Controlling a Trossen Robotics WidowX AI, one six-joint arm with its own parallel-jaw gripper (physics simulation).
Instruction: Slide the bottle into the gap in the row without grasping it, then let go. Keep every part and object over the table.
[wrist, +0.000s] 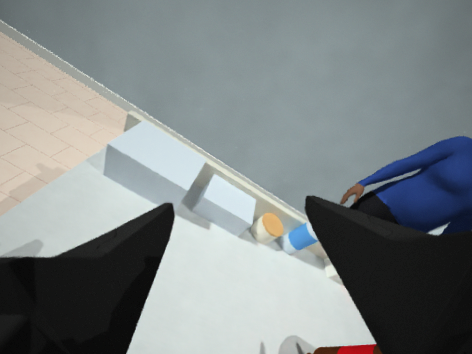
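Labels:
With my gripper (240, 206) at 11 cm from the lens, I see a jar (268, 227) at 57 cm from the lens. There is a blue-capped bottle (303, 236) as well, and it is 62 cm from the lens.

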